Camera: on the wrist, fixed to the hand. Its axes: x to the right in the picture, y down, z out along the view.
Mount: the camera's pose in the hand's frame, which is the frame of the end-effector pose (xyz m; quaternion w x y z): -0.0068 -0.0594 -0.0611 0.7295 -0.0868 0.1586 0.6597
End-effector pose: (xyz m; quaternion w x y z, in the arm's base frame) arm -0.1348 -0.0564 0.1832 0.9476 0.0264 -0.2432 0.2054
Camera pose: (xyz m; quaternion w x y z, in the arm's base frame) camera -0.0888 -0.1041 0.1292 0.5966 -0.2560 -0.0624 0.7580
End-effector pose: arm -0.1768 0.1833 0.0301 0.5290 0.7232 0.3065 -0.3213
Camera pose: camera -0.2189 0.2564 0.0160 0.6120 0.7348 -0.1417 0.2559
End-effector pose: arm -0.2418 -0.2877 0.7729 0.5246 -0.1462 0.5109 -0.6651
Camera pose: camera -0.3162 -0.2541 0.7981 0.7277 0.2903 0.6101 -0.1180
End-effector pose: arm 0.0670 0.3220 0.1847 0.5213 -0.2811 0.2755 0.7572
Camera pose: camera 0.1336 0.2924 0.1400 0.1873 0.1886 -0.4034 -0.8756
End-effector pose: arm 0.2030 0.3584 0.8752 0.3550 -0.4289 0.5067 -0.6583
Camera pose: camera 0.1472 0.4006 0.9243 0.5756 0.0950 0.7660 -0.2701
